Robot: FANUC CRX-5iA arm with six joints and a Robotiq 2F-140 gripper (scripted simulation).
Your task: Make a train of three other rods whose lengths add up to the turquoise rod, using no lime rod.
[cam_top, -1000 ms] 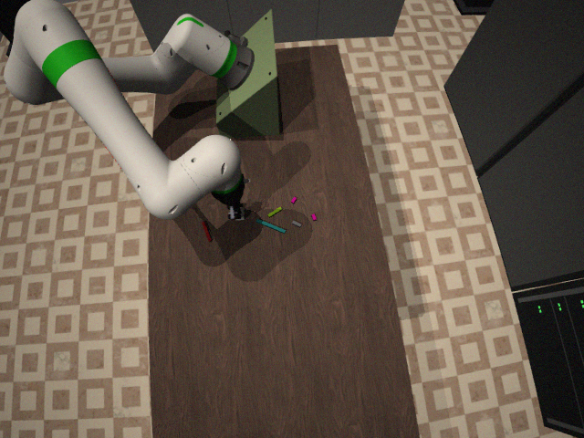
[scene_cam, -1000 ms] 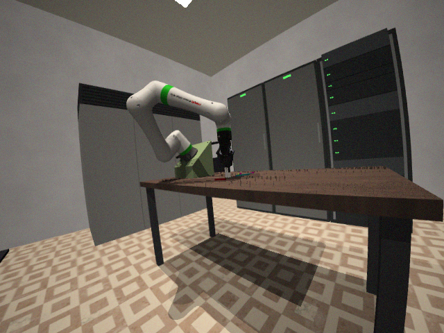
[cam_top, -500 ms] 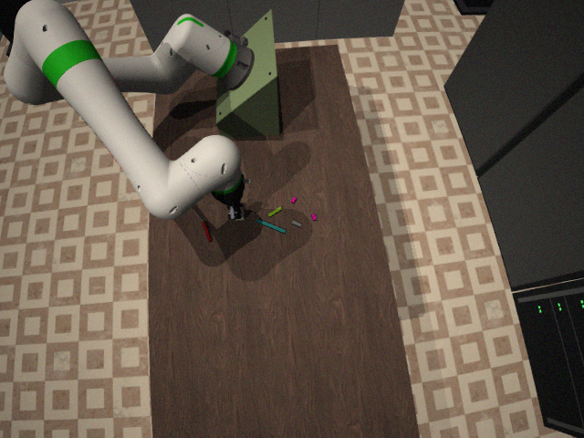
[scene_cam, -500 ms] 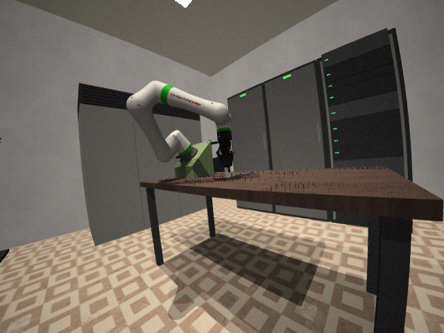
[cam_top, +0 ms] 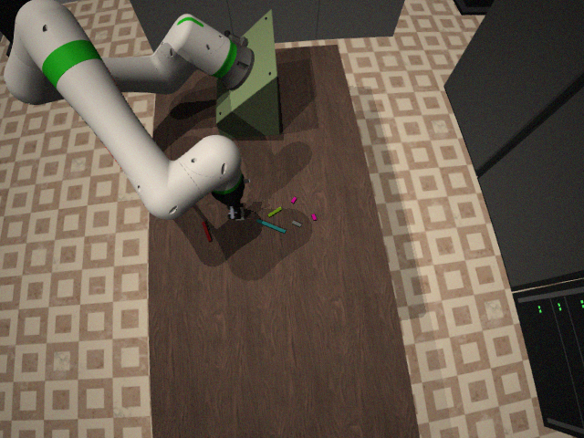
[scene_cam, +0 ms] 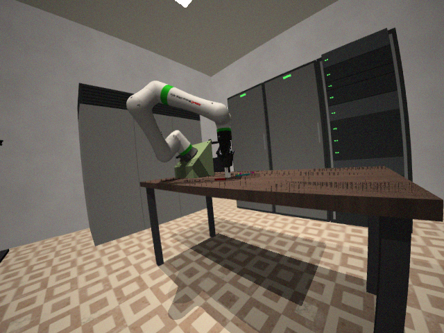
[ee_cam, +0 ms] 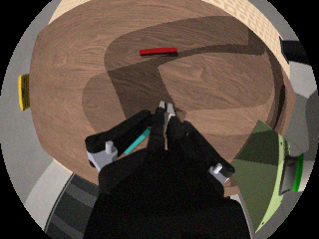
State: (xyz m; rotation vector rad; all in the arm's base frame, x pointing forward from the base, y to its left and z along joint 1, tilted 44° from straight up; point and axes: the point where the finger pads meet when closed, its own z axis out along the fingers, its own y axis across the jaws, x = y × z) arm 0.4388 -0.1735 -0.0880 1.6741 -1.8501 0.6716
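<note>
Now: hand 3 cm above the small blue rod. Round my hand: lime rod (12 cm to the left, 3 cm below); red rod (11 cm to the right, 4 cm ahead, 3 cm below); turquoise rod (10 cm to the left, 5 cm ahead, 3 cm below).
</note>
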